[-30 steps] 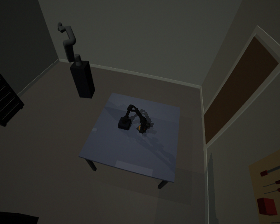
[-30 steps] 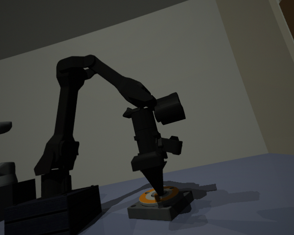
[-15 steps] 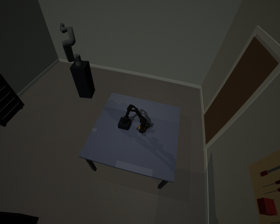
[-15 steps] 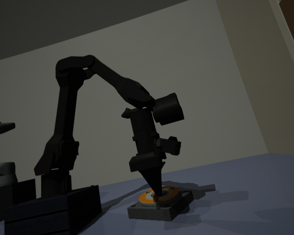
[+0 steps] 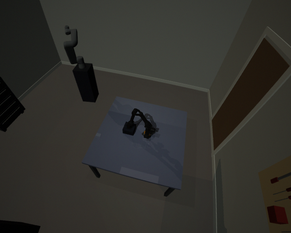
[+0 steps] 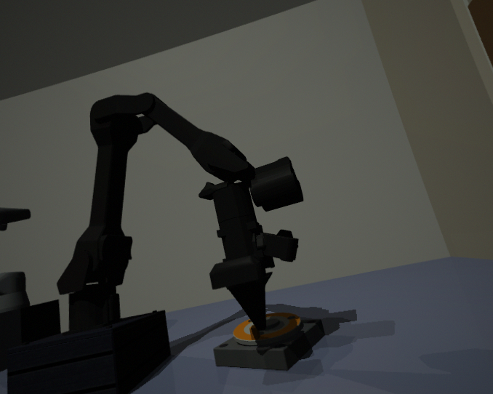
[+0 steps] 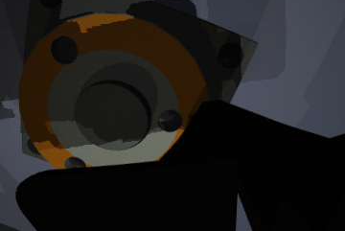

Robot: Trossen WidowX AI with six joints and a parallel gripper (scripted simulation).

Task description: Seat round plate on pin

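Now: gripper tip 3 cm to the right of the plate and 1 cm above it. From my gripper tip the other things lie so: square base: 5 cm to the left, 2 cm below, 1 cm ahead.
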